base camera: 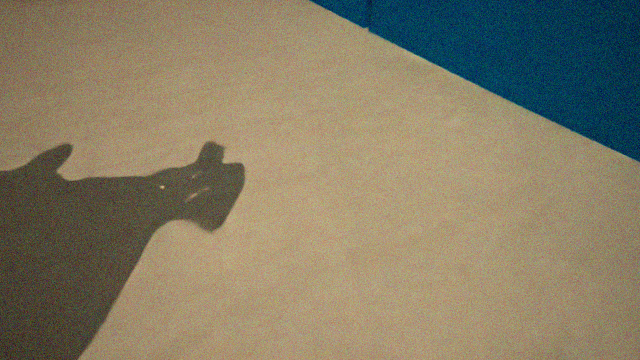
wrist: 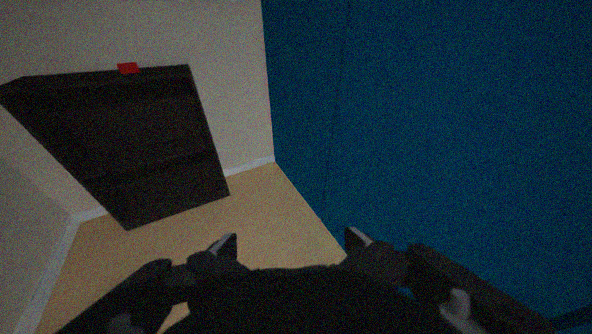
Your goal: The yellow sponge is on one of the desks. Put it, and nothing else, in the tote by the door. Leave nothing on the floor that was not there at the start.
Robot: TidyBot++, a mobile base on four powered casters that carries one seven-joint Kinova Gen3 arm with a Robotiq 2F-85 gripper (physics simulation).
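Places are measured from the arm's base along level axes (x ahead, y left, z up), in metres.
Pixels of known places: gripper, fingertip midpoint: (wrist: 291, 242).
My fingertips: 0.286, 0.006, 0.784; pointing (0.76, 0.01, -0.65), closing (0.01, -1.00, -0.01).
Note:
Behind a point stands the place of what it marks, as x, y, z.
My gripper (wrist: 291, 242) @[0.286, 0.006, 0.784] is open and empty at the bottom of the wrist view, its two dark fingers wide apart. The yellow sponge, the desks and the tote do not show in the base camera view or in the wrist view. A shadow of the arm and gripper lies on the floor at the left of the base camera view.
A tall dark cabinet or shelf unit (wrist: 150, 130) @[1.542, 1.027, 0.255] stands by the pale wall (wrist: 230, 75) @[1.865, 0.444, 0.556], with a small red object (wrist: 128, 68) @[1.450, 0.895, 0.689] at its top edge. A blue wall or partition (base camera: 525, 50) @[0.723, -0.449, -0.300] (wrist: 425, 125) @[0.746, -0.438, 0.647] runs along the right of the tan floor (base camera: 375, 200) @[0.441, -0.123, -0.397] (wrist: 270, 215) @[1.217, 0.173, -0.397].

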